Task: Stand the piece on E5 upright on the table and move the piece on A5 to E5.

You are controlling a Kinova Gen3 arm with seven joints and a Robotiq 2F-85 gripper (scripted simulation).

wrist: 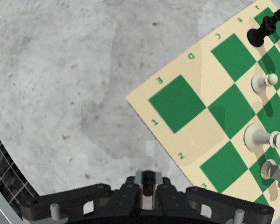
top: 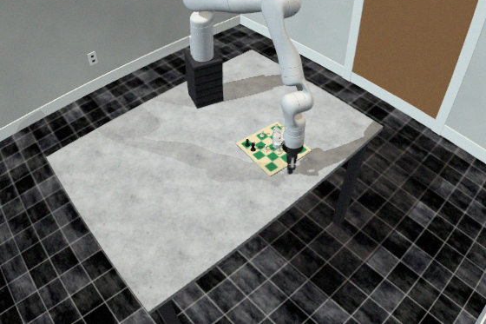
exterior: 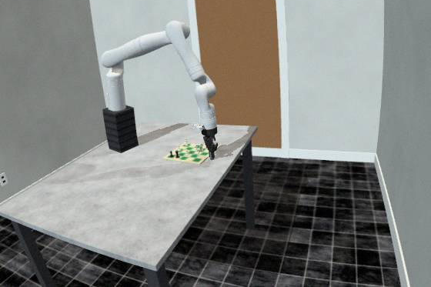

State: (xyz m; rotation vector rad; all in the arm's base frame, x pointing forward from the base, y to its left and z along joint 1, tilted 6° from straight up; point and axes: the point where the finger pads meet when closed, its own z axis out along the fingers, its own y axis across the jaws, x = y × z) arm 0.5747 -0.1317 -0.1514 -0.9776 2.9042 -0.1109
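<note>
Now: hand 13 cm past the cream chessboard, 7 cm to the right of it and 3 cm above it.
</note>
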